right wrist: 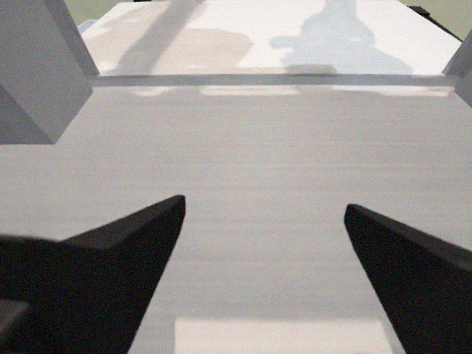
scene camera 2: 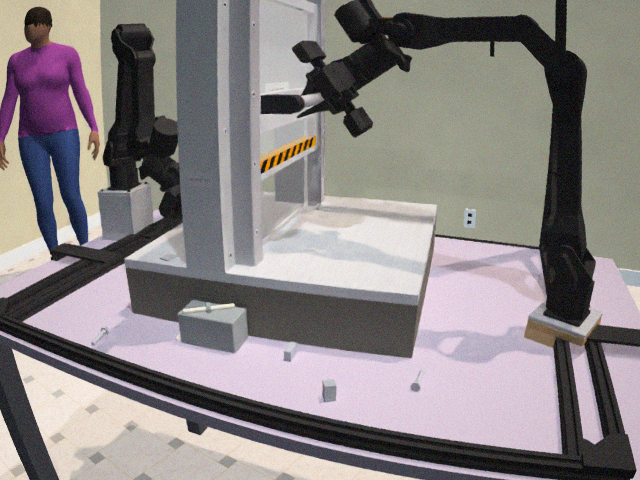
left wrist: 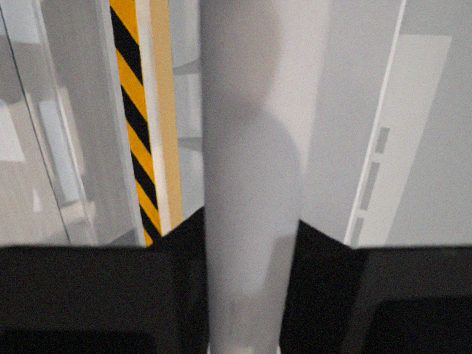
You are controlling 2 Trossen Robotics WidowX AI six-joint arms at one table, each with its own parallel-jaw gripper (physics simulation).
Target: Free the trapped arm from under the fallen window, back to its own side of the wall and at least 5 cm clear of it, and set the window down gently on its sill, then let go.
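Places are measured from the left arm's base along level axes (x left, y back, z up), in metres.
Where they show: left gripper, fingertip midpoint: [scene camera 2: 295, 113]; right gripper, fingertip midpoint: [right wrist: 264, 207]; left arm's base at its link origin: [scene camera 2: 567, 313]; right arm's base at its link origin: [scene camera 2: 124, 187].
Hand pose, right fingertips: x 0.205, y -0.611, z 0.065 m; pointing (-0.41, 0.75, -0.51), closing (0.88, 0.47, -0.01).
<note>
Things, the pixels of their top centre, and the offset from my right fingertips. "*": a spot on its surface instead.
- window at a spot on its surface: [scene camera 2: 286, 129] * dx -0.041, dy +0.137, dz +0.174 m
- window's pale round handle at a spot on its surface: [left wrist: 250, 175] * dx -0.055, dy +0.192, dz +0.230 m
The window [scene camera 2: 286, 129] hangs raised in its frame, its yellow-and-black striped bottom rail [scene camera 2: 289, 153] [left wrist: 137, 115] well above the sill [right wrist: 250, 80]. My left gripper [scene camera 2: 309, 102] [left wrist: 238, 207] is shut on the window's pale round handle [left wrist: 250, 175], with a black finger on each side of it. My right gripper [right wrist: 264, 207] is open and empty, low over a pale flat surface on its own side of the wall. The sill crosses beyond its fingertips in the right wrist view. In scene camera 2 the frame's post hides my right gripper; its arm [scene camera 2: 131, 103] stands left of the wall.
The wall frame's grey post [scene camera 2: 201, 129] stands on a thick base [scene camera 2: 268, 320]. A grey box [scene camera 2: 212, 330] with a pale rod, small grey blocks [scene camera 2: 329, 390] [scene camera 2: 290, 351] and bolts [scene camera 2: 417, 381] [scene camera 2: 99, 335] lie in front. A person [scene camera 2: 51, 93] stands at the far left.
</note>
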